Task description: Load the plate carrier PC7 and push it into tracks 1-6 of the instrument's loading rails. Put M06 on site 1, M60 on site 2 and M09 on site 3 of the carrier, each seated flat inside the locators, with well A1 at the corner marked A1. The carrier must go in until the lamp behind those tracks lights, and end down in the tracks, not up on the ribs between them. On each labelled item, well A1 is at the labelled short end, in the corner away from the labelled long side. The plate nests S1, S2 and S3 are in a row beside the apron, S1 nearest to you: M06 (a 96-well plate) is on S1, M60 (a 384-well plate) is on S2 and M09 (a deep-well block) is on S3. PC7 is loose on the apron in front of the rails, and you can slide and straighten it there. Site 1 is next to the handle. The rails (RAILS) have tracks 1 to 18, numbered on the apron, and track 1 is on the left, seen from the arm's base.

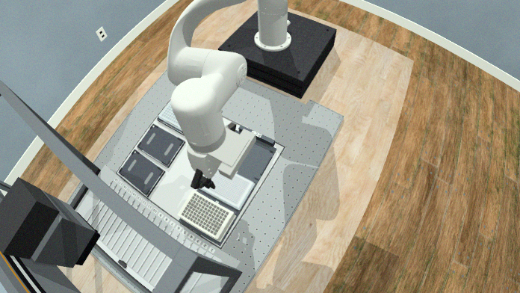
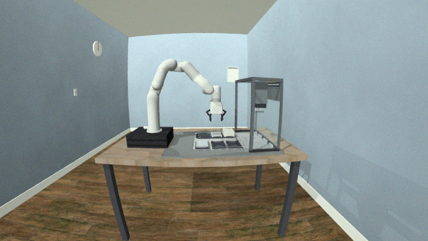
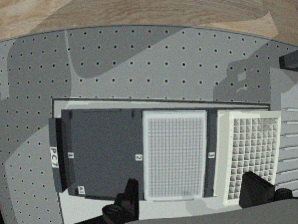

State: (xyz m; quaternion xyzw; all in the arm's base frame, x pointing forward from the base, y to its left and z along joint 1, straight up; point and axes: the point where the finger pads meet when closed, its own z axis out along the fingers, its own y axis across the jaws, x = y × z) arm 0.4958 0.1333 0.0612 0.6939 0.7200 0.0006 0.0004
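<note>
The plate nest S1 lies 12 cm behind my hand, 26 cm to the right of it and 13 cm below it. The rest, counted from my hand: plate nest S2 (26 cm to the right, 13 cm below); then carrier PC7 (1 cm behind, 12 cm below); then plate nest S3 (11 cm ahead, 26 cm to the right, 13 cm below).
</note>
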